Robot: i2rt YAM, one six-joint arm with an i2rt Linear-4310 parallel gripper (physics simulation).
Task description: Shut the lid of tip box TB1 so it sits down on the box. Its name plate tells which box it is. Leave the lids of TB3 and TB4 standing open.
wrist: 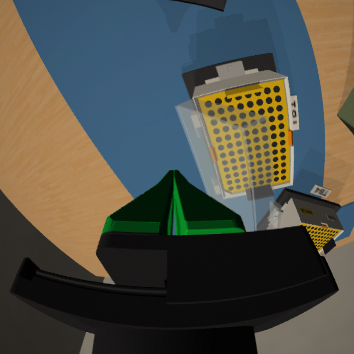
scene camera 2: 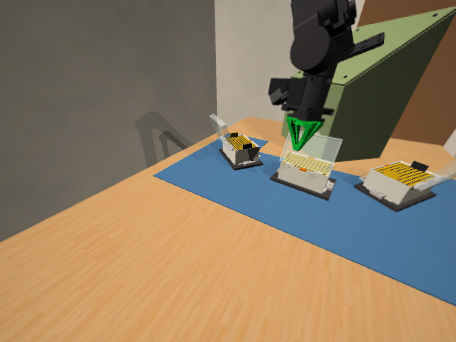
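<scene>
TB1 is a white tip box with a yellow rack on a dark base, in the middle of the scene view. Its name plate seems to read TB1 in the wrist view. Its clear lid stands raised, tilted partly over the rack in the wrist view. My green gripper is shut and holds nothing. Its tips are at the lid's left part in the scene view; whether they touch it I cannot tell. Two other tip boxes have open lids; their plates are unreadable.
A blue mat lies under the boxes on the wooden table. A large green block stands behind the middle box. A grey wall rises at the left. Another open tip box shows at lower right in the wrist view.
</scene>
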